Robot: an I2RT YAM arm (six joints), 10 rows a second.
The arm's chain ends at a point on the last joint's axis. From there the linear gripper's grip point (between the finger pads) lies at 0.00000 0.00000 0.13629 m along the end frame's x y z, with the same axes.
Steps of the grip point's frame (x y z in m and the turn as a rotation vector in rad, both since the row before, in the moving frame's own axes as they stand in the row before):
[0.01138 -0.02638 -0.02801 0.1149 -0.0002 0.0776]
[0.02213 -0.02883 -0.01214 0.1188 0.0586 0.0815]
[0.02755 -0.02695 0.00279 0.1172 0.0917 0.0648]
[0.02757 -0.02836 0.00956 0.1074 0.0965 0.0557]
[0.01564 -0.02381 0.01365 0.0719 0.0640 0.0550]
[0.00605 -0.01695 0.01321 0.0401 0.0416 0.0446]
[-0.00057 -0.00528 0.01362 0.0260 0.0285 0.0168]
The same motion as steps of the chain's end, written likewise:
[0.01080 -0.01077 -0.02711 0.1149 -0.0002 0.0776]
[0.01352 -0.01303 -0.01095 0.1188 0.0586 0.0815]
[0.01459 -0.01145 0.00430 0.1172 0.0917 0.0648]
[0.01406 -0.01415 0.01098 0.1074 0.0965 0.0557]
[0.00667 -0.01427 0.01428 0.0719 0.0640 0.0550]
[0.00026 -0.01162 0.01344 0.0401 0.0416 0.0446]
[-0.00448 -0.00177 0.01372 0.0260 0.0285 0.0168]

